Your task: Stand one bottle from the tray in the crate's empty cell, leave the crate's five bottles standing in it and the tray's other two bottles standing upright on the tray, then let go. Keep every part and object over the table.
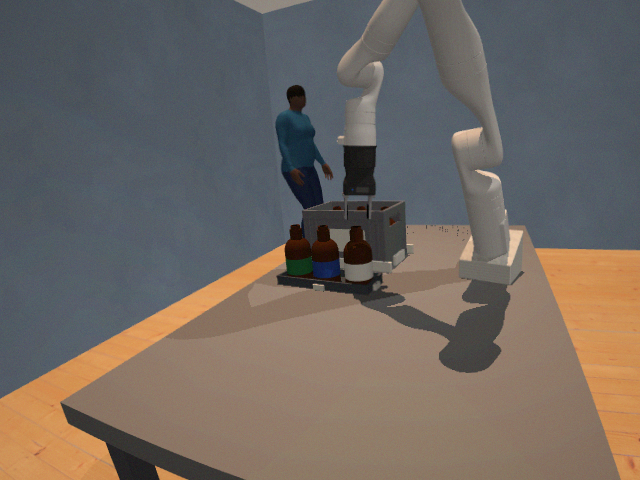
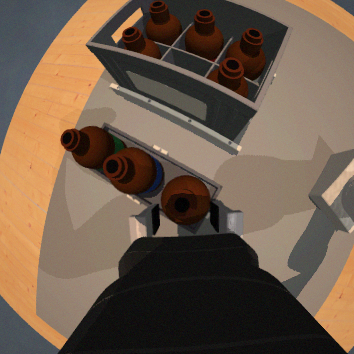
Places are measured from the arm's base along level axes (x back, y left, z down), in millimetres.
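Pixels of known places: gripper, fingertip midpoint: (image 1: 357, 218) (image 2: 184, 213); arm's base, link origin: (image 1: 491, 245).
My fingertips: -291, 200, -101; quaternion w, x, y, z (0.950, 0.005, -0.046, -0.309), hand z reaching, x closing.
For each thing: its top centre in the pictures, then the offset to it from my fingertips, as dx, dy, dz. "spot": a spot on its surface instead.
- dark tray, surface spot: (image 1: 336, 286) spot: -44, +53, +168
- white-label bottle, top centre: (image 2: 181, 204) (image 1: 355, 226) -7, -3, +22
- blue-label bottle, top centre: (image 2: 111, 165) (image 1: 322, 225) -102, +7, +22
- green-label bottle, top centre: (image 2: 66, 137) (image 1: 295, 225) -189, +15, +22
- grey crate, top centre: (image 2: 189, 20) (image 1: 354, 205) -134, -221, +7
- light rail, top centre: (image 2: 168, 109) -129, -122, +152
Three brown bottles stand upright on the dark tray (image 1: 336, 286) (image 2: 200, 177): a white-label bottle (image 1: 357, 254) (image 2: 186, 192) at the end nearer the robot base, a blue-label bottle (image 1: 325, 254) (image 2: 132, 170) in the middle and a green-label bottle (image 1: 298, 251) (image 2: 92, 146) at the other end. The grey crate (image 1: 381, 238) (image 2: 220, 117) holds several brown bottles (image 2: 204, 40). Its empty cell (image 2: 187, 62) is the middle one of the row nearer the tray. My gripper (image 1: 357, 217) (image 2: 184, 213) is open and empty, pointing down just above the white-label bottle's mouth.
The crate stands close behind the tray, its walls higher than the tray. A light rail (image 2: 175, 117) runs along the crate's foot on the tray side. The robot base (image 1: 491, 269) (image 2: 331, 186) stands to the right. A person (image 1: 297, 136) stands beyond the table at the back left.
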